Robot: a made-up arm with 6 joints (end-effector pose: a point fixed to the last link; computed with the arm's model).
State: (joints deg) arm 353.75 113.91 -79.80 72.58 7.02 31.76
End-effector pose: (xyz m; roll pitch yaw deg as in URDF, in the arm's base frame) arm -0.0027 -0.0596 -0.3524 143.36 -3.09 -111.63
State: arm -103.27 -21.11 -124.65 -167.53 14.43 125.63
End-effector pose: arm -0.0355 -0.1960 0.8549 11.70 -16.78 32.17
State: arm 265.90 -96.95 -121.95 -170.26 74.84 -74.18
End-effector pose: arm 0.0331 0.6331 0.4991 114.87 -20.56 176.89
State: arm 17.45 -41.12 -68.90 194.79 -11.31 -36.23
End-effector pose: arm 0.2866 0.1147 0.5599 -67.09 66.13 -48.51
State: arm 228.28 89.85 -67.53 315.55 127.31 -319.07
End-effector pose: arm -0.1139 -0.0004 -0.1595 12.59 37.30 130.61
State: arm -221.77 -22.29 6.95 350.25 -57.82 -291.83
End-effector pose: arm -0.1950 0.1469 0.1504 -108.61 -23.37 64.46
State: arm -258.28 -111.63 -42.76 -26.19 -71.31 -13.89
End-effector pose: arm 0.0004 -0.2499 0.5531 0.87 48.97 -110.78
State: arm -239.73 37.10 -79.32 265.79 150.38 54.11
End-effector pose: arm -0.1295 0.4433 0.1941 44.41 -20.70 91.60
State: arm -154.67 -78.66 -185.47 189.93 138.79 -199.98
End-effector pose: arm 0.5061 0.2622 0.1403 151.64 -34.81 -120.72
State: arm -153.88 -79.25 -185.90 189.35 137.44 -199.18
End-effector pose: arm 0.5036 0.2685 0.1313 152.91 -35.22 -121.52
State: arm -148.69 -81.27 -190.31 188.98 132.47 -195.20
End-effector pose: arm 0.4704 0.3082 0.0827 155.02 -38.47 -121.26
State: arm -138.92 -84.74 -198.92 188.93 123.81 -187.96
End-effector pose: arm 0.3885 0.3636 -0.0035 159.39 -44.62 -120.72
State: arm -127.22 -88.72 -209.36 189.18 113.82 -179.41
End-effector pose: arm 0.2721 0.3891 -0.0953 167.66 -51.61 -122.21
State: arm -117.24 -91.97 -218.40 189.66 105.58 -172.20
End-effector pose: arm 0.1709 0.3730 -0.1605 178.48 -56.65 -126.57
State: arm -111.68 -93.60 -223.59 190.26 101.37 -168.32
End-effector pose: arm 0.1182 0.3495 -0.1897 -174.00 -59.08 -130.39
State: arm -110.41 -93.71 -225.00 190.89 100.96 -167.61
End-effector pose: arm 0.1057 0.3425 -0.1940 -172.73 -60.18 -131.09
